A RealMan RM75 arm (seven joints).
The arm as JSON. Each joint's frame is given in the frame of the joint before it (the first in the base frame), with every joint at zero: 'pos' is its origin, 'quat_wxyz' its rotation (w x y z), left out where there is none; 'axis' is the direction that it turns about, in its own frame. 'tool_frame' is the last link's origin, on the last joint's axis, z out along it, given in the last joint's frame.
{
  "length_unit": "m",
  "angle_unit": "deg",
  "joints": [
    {
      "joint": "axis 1",
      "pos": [
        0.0,
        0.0,
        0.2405
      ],
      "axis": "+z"
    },
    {
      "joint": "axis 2",
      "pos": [
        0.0,
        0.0,
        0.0
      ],
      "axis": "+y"
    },
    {
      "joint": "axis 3",
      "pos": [
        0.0,
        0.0,
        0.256
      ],
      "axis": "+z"
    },
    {
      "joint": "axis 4",
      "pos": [
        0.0,
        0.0,
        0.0
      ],
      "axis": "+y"
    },
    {
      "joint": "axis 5",
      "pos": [
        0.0,
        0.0,
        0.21
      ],
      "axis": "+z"
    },
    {
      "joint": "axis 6",
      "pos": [
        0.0,
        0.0,
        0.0
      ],
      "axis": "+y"
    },
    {
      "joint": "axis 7",
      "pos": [
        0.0,
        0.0,
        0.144
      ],
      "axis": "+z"
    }
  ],
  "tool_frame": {
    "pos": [
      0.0,
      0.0,
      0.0
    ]
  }
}
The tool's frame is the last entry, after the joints.
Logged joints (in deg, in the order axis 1, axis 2, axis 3, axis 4, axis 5, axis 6, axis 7), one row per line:
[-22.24, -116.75, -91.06, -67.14, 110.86, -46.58, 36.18]
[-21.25, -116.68, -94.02, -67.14, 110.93, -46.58, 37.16]
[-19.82, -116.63, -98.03, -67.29, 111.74, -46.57, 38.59]
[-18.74, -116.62, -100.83, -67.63, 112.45, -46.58, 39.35]
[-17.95, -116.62, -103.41, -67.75, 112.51, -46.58, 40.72]
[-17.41, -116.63, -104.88, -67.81, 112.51, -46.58, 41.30]
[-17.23, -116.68, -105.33, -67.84, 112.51, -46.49, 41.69]
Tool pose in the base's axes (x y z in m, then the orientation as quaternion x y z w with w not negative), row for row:
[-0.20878, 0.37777, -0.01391, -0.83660, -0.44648, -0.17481, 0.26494]
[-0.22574, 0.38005, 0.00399, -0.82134, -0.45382, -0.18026, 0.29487]
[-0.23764, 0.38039, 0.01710, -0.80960, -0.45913, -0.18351, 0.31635]
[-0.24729, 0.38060, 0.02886, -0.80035, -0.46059, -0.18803, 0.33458]
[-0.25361, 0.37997, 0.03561, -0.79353, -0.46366, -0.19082, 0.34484]
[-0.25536, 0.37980, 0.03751, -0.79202, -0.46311, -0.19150, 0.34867]
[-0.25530, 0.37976, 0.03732, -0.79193, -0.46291, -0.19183, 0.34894]
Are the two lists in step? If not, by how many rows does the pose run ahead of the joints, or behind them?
The pose runs 1 row ahead of the joints: the pose in row i belongs to the joints in row i + 1.
